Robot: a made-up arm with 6 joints. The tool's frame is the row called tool. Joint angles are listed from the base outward.
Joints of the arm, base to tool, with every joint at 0 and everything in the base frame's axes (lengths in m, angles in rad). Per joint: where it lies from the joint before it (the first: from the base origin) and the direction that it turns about. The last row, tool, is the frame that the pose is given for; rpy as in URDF.
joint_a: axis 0 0 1 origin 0.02 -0.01 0.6
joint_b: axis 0 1 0 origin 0.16 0 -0.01
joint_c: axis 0 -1 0 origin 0.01 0.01 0.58
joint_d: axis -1 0 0 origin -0.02 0.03 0.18
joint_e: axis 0 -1 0 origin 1.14 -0.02 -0.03
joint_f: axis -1 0 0 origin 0.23 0 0
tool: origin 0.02 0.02 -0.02 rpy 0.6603 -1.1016 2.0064
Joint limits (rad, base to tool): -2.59..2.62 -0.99..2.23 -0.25..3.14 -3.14..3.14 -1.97..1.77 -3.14..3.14
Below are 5 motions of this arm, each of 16 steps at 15 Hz.
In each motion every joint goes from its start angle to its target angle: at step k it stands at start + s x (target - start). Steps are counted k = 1, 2, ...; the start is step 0. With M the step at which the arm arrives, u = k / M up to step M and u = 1 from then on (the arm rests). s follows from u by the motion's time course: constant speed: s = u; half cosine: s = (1 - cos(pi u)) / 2; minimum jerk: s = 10 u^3 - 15 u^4 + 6 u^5.
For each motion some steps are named. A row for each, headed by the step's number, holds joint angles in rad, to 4 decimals.
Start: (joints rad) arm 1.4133 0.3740 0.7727 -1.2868 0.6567 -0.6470
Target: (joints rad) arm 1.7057 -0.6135 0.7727 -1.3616 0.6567 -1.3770
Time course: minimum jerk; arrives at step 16
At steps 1, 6, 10, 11, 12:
1: 1.4139 0.3718 0.7727 -1.2870 0.6567 -0.6486
6: 1.4938 0.1022 0.7727 -1.3074 0.6567 -0.8479
10: 1.6252 -0.3417 0.7727 -1.3410 0.6567 -1.1761
11: 1.6531 -0.4357 0.7727 -1.3481 0.6567 -1.2456
12: 1.6754 -0.5113 0.7727 -1.3539 0.6567 -1.3014

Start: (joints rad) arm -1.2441 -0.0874 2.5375 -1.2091 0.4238 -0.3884
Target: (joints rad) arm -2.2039 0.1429 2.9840 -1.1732 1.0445 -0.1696
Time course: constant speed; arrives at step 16
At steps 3, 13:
3: -1.4241 -0.0442 2.6212 -1.2024 0.5402 -0.3474
13: -2.0239 0.0997 2.9003 -1.1799 0.9281 -0.2106

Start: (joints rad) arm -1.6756 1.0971 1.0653 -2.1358 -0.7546 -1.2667
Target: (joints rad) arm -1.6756 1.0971 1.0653 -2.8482 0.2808 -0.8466
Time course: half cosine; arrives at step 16
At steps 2, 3, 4, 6, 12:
2: -1.6756 1.0971 1.0653 -2.1629 -0.7152 -1.2507
3: -1.6756 1.0971 1.0653 -2.1958 -0.6674 -1.2313
4: -1.6756 1.0971 1.0653 -2.2401 -0.6030 -1.2052
6: -1.6756 1.0971 1.0653 -2.3557 -0.4350 -1.1370
12: -1.6756 1.0971 1.0653 -2.7439 0.1292 -0.9081

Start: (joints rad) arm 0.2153 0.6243 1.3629 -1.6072 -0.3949 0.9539
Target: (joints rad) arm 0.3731 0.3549 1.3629 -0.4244 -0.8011 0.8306
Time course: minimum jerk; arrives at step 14
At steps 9, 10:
9: 0.3342 0.4213 1.3629 -0.7158 -0.7010 0.8610
10: 0.3503 0.3939 1.3629 -0.5956 -0.7423 0.8484

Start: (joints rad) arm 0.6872 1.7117 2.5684 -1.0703 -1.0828 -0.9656
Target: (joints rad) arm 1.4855 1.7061 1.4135 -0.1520 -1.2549 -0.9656
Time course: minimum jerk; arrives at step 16
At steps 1, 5, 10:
1: 0.6890 1.7117 2.5658 -1.0683 -1.0832 -0.9656
5: 0.8309 1.7107 2.3605 -0.9050 -1.1138 -0.9656
10: 1.2658 1.7076 1.7313 -0.4047 -1.2075 -0.9656

